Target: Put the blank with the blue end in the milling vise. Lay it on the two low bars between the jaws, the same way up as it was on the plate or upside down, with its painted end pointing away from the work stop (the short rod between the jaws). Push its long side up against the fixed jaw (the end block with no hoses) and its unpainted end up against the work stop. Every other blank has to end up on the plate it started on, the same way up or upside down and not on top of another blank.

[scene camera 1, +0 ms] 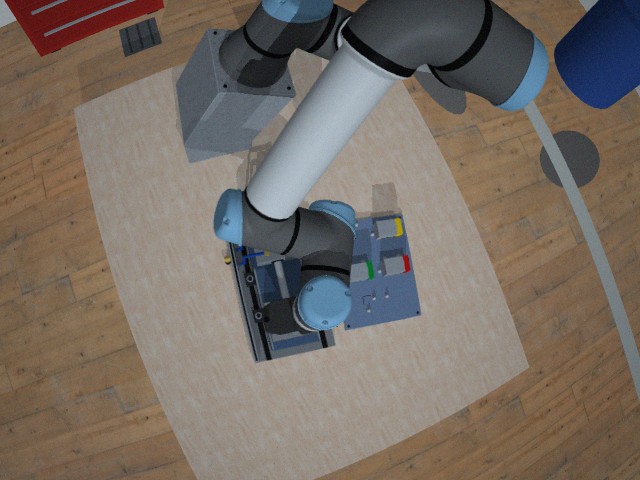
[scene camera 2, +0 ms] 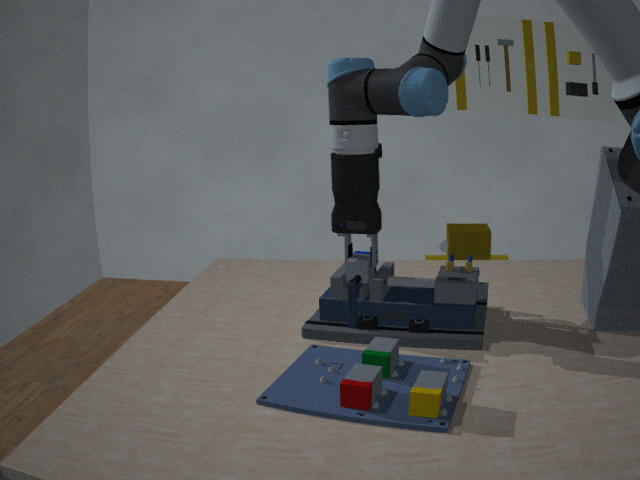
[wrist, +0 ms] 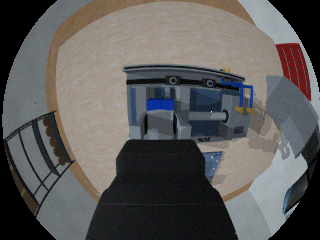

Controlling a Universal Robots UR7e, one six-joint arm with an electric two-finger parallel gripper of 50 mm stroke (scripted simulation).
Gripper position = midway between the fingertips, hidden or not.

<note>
In view: the gripper (scene camera 2: 361, 265), a green-end blank (scene camera 2: 382, 351), a yellow-end blank (scene camera 2: 427, 395) and a red-end blank (scene camera 2: 358, 390).
The gripper is seen too in the wrist view (wrist: 160, 119).
</note>
